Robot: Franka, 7 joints.
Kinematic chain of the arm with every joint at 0, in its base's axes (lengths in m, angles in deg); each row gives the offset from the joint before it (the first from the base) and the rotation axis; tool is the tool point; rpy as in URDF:
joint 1: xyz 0 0 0.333 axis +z
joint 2: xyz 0 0 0 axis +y
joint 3: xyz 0 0 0.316 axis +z
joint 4: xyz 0.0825 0 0 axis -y
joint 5: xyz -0.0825 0 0.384 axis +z
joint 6: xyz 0 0 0 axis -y
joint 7: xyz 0.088 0 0 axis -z
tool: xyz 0 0 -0.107 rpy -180 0 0
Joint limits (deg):
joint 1: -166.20..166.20
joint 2: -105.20..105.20
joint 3: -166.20..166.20
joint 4: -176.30..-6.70
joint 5: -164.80..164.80
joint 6: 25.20..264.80
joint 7: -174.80..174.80
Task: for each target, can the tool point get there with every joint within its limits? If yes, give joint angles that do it. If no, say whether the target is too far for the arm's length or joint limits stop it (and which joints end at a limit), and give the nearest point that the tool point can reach.
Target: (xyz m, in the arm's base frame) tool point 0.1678 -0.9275 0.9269
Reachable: no: too far | nearest point 0.1292 -0.7142 0.7903 | short by 0.256 m
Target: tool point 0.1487 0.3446 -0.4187
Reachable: no: joint limits stop it (at a limit: joint 2) | nearest point 0.1447 0.3354 -0.3544 | short by 0.065 m
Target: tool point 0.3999 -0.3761 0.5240
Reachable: yes | joints -63.20 2.84 7.80 -120.19 -64.94 209.40 85.74
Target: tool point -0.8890 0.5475 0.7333
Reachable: no: too far | nearest point -0.6821 0.4201 0.6401 | short by 0.260 m
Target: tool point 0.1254 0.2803 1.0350
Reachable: yes | joints 79.96 -9.50 1.93 -67.98 41.70 214.04 -21.28
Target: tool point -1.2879 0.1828 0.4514
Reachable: no: too far | nearest point -0.8459 0.1201 0.4108 | short by 0.448 m
